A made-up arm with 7 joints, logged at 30 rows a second.
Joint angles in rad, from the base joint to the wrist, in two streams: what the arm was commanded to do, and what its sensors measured. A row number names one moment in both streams.
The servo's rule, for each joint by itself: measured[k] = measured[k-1] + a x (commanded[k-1-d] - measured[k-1]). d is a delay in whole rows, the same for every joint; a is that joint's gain. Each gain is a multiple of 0.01, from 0.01 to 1. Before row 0 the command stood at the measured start. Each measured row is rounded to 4 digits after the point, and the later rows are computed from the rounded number. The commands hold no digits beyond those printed.
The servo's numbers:
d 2
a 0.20 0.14 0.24 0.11 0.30 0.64 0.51
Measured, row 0: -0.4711, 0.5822, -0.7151, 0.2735, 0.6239, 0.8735, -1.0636
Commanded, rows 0 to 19: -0.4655, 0.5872, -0.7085, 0.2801, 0.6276, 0.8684, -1.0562; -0.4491, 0.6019, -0.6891, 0.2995, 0.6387, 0.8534, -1.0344; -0.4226, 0.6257, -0.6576, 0.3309, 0.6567, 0.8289, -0.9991; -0.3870, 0.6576, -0.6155, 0.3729, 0.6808, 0.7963, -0.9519; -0.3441, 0.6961, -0.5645, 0.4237, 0.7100, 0.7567, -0.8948; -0.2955, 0.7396, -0.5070, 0.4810, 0.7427, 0.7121, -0.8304; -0.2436, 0.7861, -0.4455, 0.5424, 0.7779, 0.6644, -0.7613; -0.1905, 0.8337, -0.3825, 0.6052, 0.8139, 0.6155, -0.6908; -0.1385, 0.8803, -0.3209, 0.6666, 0.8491, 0.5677, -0.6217; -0.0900, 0.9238, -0.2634, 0.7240, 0.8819, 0.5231, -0.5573; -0.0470, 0.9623, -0.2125, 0.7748, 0.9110, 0.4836, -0.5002; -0.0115, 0.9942, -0.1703, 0.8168, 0.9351, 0.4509, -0.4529; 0.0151, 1.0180, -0.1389, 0.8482, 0.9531, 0.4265, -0.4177; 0.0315, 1.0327, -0.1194, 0.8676, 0.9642, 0.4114, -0.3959; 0.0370, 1.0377, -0.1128, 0.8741, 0.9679, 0.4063, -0.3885; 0.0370, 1.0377, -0.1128, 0.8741, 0.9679, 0.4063, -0.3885; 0.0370, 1.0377, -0.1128, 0.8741, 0.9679, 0.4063, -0.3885; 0.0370, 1.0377, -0.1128, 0.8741, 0.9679, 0.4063, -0.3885; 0.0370, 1.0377, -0.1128, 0.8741, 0.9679, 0.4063, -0.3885; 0.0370, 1.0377, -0.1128, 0.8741, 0.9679, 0.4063, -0.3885
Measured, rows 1 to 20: -0.4711, 0.5822, -0.7151, 0.2735, 0.6239, 0.8735, -1.0636; -0.4711, 0.5822, -0.7151, 0.2735, 0.6239, 0.8735, -1.0636; -0.4700, 0.5829, -0.7135, 0.2742, 0.6250, 0.8702, -1.0598; -0.4658, 0.5856, -0.7076, 0.2770, 0.6291, 0.8594, -1.0468; -0.4572, 0.5912, -0.6956, 0.2829, 0.6374, 0.8399, -1.0225; -0.4432, 0.6005, -0.6764, 0.2928, 0.6504, 0.8120, -0.9865; -0.4234, 0.6139, -0.6495, 0.3072, 0.6683, 0.7766, -0.9397; -0.3978, 0.6315, -0.6153, 0.3263, 0.6906, 0.7353, -0.8840; -0.3670, 0.6531, -0.5745, 0.3501, 0.7168, 0.6899, -0.8214; -0.3317, 0.6784, -0.5284, 0.3782, 0.7459, 0.6423, -0.7548; -0.2931, 0.7067, -0.4786, 0.4099, 0.7769, 0.5946, -0.6869; -0.2525, 0.7371, -0.4270, 0.4445, 0.8084, 0.5488, -0.6208; -0.2114, 0.7686, -0.3755, 0.4808, 0.8392, 0.5071, -0.5593; -0.1714, 0.8002, -0.3263, 0.5178, 0.8680, 0.4711, -0.5050; -0.1341, 0.8307, -0.2813, 0.5541, 0.8935, 0.4426, -0.4605; -0.1010, 0.8590, -0.2424, 0.5886, 0.9147, 0.4226, -0.4276; -0.0734, 0.8840, -0.2113, 0.6200, 0.9307, 0.4122, -0.4077; -0.0513, 0.9055, -0.1877, 0.6480, 0.9419, 0.4084, -0.3979; -0.0336, 0.9240, -0.1697, 0.6729, 0.9497, 0.4071, -0.3931; -0.0195, 0.9399, -0.1560, 0.6950, 0.9552, 0.4066, -0.3908
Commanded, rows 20 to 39: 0.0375, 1.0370, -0.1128, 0.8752, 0.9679, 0.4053, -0.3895; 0.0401, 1.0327, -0.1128, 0.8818, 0.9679, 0.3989, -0.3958; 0.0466, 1.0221, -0.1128, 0.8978, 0.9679, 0.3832, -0.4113; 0.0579, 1.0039, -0.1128, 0.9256, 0.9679, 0.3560, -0.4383; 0.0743, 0.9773, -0.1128, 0.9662, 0.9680, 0.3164, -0.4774; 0.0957, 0.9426, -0.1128, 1.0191, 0.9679, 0.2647, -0.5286; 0.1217, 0.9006, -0.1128, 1.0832, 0.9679, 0.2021, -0.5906; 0.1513, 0.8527, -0.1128, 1.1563, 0.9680, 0.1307, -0.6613; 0.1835, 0.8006, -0.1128, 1.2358, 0.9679, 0.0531, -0.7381; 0.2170, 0.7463, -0.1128, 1.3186, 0.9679, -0.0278, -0.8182; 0.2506, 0.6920, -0.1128, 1.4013, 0.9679, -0.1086, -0.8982; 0.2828, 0.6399, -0.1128, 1.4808, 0.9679, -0.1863, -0.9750; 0.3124, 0.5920, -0.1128, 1.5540, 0.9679, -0.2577, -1.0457; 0.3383, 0.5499, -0.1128, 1.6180, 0.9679, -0.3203, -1.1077; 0.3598, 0.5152, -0.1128, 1.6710, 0.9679, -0.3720, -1.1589; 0.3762, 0.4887, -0.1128, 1.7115, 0.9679, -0.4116, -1.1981; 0.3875, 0.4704, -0.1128, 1.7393, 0.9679, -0.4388, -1.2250; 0.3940, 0.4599, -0.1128, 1.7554, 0.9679, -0.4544, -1.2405; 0.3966, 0.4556, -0.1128, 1.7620, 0.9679, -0.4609, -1.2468; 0.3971, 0.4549, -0.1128, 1.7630, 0.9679, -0.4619, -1.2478
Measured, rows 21 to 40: -0.0082, 0.9536, -0.1456, 0.7147, 0.9590, 0.4064, -0.3896; 0.0008, 0.9654, -0.1377, 0.7322, 0.9617, 0.4063, -0.3890; 0.0081, 0.9754, -0.1317, 0.7479, 0.9636, 0.4057, -0.3893; 0.0145, 0.9834, -0.1272, 0.7626, 0.9649, 0.4013, -0.3926; 0.0209, 0.9888, -0.1237, 0.7775, 0.9658, 0.3897, -0.4021; 0.0283, 0.9909, -0.1211, 0.7938, 0.9664, 0.3681, -0.4206; 0.0375, 0.9890, -0.1191, 0.8128, 0.9669, 0.3350, -0.4496; 0.0491, 0.9825, -0.1176, 0.8355, 0.9672, 0.2900, -0.4899; 0.0636, 0.9710, -0.1164, 0.8627, 0.9674, 0.2337, -0.5413; 0.0811, 0.9544, -0.1155, 0.8950, 0.9676, 0.1678, -0.6025; 0.1016, 0.9329, -0.1149, 0.9325, 0.9677, 0.0944, -0.6717; 0.1247, 0.9068, -0.1144, 0.9750, 0.9678, 0.0162, -0.7464; 0.1499, 0.8767, -0.1140, 1.0219, 0.9678, -0.0637, -0.8238; 0.1765, 0.8435, -0.1137, 1.0724, 0.9678, -0.1422, -0.9009; 0.2037, 0.8083, -0.1135, 1.1254, 0.9678, -0.2161, -0.9747; 0.2306, 0.7721, -0.1133, 1.1796, 0.9678, -0.2828, -1.0425; 0.2564, 0.7361, -0.1132, 1.2337, 0.9678, -0.3399, -1.1019; 0.2804, 0.7015, -0.1131, 1.2863, 0.9678, -0.3858, -1.1510; 0.3018, 0.6691, -0.1130, 1.3361, 0.9678, -0.4197, -1.1887; 0.3202, 0.6398, -0.1130, 1.3822, 0.9678, -0.4419, -1.2151
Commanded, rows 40 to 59: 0.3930, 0.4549, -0.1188, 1.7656, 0.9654, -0.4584, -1.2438; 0.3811, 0.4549, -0.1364, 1.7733, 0.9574, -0.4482, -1.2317; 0.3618, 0.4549, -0.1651, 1.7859, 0.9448, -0.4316, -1.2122; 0.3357, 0.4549, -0.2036, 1.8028, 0.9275, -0.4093, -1.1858; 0.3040, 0.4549, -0.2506, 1.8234, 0.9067, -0.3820, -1.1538; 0.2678, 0.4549, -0.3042, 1.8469, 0.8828, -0.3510, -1.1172; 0.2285, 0.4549, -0.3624, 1.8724, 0.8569, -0.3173, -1.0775; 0.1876, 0.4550, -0.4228, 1.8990, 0.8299, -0.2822, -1.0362; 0.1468, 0.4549, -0.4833, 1.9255, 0.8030, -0.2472, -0.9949; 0.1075, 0.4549, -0.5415, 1.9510, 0.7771, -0.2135, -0.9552; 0.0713, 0.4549, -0.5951, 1.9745, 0.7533, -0.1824, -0.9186; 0.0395, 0.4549, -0.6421, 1.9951, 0.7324, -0.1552, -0.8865; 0.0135, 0.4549, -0.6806, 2.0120, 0.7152, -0.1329, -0.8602; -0.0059, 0.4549, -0.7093, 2.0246, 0.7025, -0.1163, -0.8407; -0.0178, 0.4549, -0.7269, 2.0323, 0.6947, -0.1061, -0.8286; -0.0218, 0.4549, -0.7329, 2.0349, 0.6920, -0.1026, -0.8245; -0.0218, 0.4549, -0.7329, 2.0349, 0.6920, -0.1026, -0.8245; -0.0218, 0.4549, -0.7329, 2.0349, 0.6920, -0.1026, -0.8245; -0.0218, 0.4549, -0.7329, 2.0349, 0.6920, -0.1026, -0.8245; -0.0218, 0.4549, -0.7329, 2.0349, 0.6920, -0.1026, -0.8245
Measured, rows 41 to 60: 0.3355, 0.6140, -0.1130, 1.4240, 0.9678, -0.4541, -1.2313; 0.3478, 0.5917, -0.1130, 1.4613, 0.9678, -0.4591, -1.2397; 0.3568, 0.5725, -0.1144, 1.4948, 0.9671, -0.4587, -1.2418; 0.3617, 0.5560, -0.1197, 1.5254, 0.9642, -0.4520, -1.2366; 0.3617, 0.5418, -0.1306, 1.5541, 0.9584, -0.4389, -1.2242; 0.3565, 0.5296, -0.1481, 1.5815, 0.9491, -0.4200, -1.2046; 0.3460, 0.5191, -0.1727, 1.6081, 0.9364, -0.3957, -1.1787; 0.3304, 0.5101, -0.2043, 1.6344, 0.9203, -0.3671, -1.1473; 0.3100, 0.5024, -0.2422, 1.6606, 0.9013, -0.3352, -1.1117; 0.2855, 0.4958, -0.2855, 1.6868, 0.8799, -0.3013, -1.0732; 0.2578, 0.4901, -0.3330, 1.7131, 0.8568, -0.2667, -1.0333; 0.2277, 0.4852, -0.3830, 1.7393, 0.8329, -0.2327, -0.9935; 0.1964, 0.4810, -0.4339, 1.7652, 0.8090, -0.2005, -0.9553; 0.1650, 0.4773, -0.4839, 1.7905, 0.7860, -0.1715, -0.9202; 0.1347, 0.4742, -0.5311, 1.8149, 0.7648, -0.1468, -0.8896; 0.1066, 0.4715, -0.5739, 1.8380, 0.7461, -0.1273, -0.8647; 0.0817, 0.4692, -0.6106, 1.8594, 0.7307, -0.1137, -0.8463; 0.0610, 0.4672, -0.6400, 1.8787, 0.7191, -0.1066, -0.8352; 0.0444, 0.4655, -0.6623, 1.8959, 0.7110, -0.1040, -0.8297; 0.0312, 0.4640, -0.6792, 1.9112, 0.7053, -0.1031, -0.8270
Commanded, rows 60 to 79: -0.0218, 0.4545, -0.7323, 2.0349, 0.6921, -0.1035, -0.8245; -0.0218, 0.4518, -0.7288, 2.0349, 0.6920, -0.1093, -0.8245; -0.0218, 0.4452, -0.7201, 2.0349, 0.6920, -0.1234, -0.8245; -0.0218, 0.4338, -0.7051, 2.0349, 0.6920, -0.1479, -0.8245; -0.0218, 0.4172, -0.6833, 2.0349, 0.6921, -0.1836, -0.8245; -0.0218, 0.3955, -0.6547, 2.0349, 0.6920, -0.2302, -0.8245; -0.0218, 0.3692, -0.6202, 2.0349, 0.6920, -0.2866, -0.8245; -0.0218, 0.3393, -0.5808, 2.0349, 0.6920, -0.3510, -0.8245; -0.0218, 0.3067, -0.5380, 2.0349, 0.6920, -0.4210, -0.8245; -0.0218, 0.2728, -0.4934, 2.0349, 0.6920, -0.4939, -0.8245; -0.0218, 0.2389, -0.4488, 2.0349, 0.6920, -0.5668, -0.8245; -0.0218, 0.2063, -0.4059, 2.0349, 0.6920, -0.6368, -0.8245; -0.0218, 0.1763, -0.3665, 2.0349, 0.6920, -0.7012, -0.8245; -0.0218, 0.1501, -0.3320, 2.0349, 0.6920, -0.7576, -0.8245; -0.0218, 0.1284, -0.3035, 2.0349, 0.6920, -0.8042, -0.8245; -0.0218, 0.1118, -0.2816, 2.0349, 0.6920, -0.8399, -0.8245; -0.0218, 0.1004, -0.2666, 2.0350, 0.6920, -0.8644, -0.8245; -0.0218, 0.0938, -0.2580, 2.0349, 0.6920, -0.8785, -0.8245; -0.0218, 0.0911, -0.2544, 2.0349, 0.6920, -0.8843, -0.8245; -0.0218, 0.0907, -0.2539, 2.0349, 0.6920, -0.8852, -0.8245
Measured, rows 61 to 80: 0.0206, 0.4627, -0.6921, 1.9248, 0.7013, -0.1028, -0.8257; 0.0121, 0.4616, -0.7019, 1.9369, 0.6985, -0.1027, -0.8251; 0.0053, 0.4606, -0.7092, 1.9477, 0.6966, -0.1032, -0.8248; -0.0001, 0.4594, -0.7139, 1.9573, 0.6952, -0.1071, -0.8246; -0.0044, 0.4574, -0.7154, 1.9658, 0.6942, -0.1175, -0.8245; -0.0079, 0.4541, -0.7129, 1.9734, 0.6935, -0.1370, -0.8245; -0.0107, 0.4489, -0.7058, 1.9802, 0.6931, -0.1668, -0.8245; -0.0129, 0.4414, -0.6935, 1.9862, 0.6928, -0.2074, -0.8245; -0.0147, 0.4313, -0.6759, 1.9916, 0.6926, -0.2581, -0.8245; -0.0161, 0.4184, -0.6531, 1.9964, 0.6924, -0.3176, -0.8245; -0.0172, 0.4028, -0.6255, 2.0006, 0.6923, -0.3838, -0.8245; -0.0181, 0.3846, -0.5938, 2.0044, 0.6922, -0.4543, -0.8245; -0.0188, 0.3642, -0.5590, 2.0078, 0.6921, -0.5263, -0.8245; -0.0194, 0.3421, -0.5223, 2.0108, 0.6921, -0.5970, -0.8245; -0.0199, 0.3189, -0.4849, 2.0135, 0.6921, -0.6637, -0.8245; -0.0203, 0.2953, -0.4482, 2.0159, 0.6921, -0.7238, -0.8245; -0.0206, 0.2719, -0.4135, 2.0180, 0.6921, -0.7753, -0.8245; -0.0208, 0.2495, -0.3818, 2.0199, 0.6921, -0.8166, -0.8245; -0.0210, 0.2286, -0.3542, 2.0216, 0.6921, -0.8472, -0.8245; -0.0212, 0.2097, -0.3311, 2.0231, 0.6921, -0.8672, -0.8245
